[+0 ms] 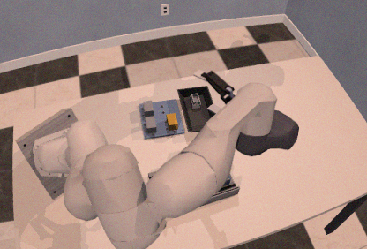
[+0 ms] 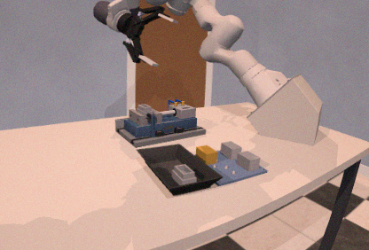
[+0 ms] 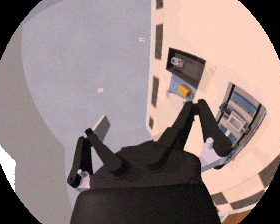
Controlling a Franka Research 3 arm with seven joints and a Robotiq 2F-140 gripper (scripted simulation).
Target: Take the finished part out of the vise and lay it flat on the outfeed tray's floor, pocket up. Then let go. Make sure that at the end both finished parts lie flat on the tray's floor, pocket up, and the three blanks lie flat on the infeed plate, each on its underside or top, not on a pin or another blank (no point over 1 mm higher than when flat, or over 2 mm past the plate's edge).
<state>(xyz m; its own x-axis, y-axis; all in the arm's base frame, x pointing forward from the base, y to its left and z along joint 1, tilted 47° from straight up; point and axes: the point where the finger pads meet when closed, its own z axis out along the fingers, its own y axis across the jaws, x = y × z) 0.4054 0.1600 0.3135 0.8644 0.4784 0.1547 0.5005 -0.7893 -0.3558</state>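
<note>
Right now my hand is 31 cm above the blue vise, 13 cm to the left of it and 10 cm past it. Round my hand: blue fixture plate 34 cm below, 22 cm to the left, 7 cm behind; then yellow block 32 cm below, 16 cm to the left, 4 cm behind.
</note>
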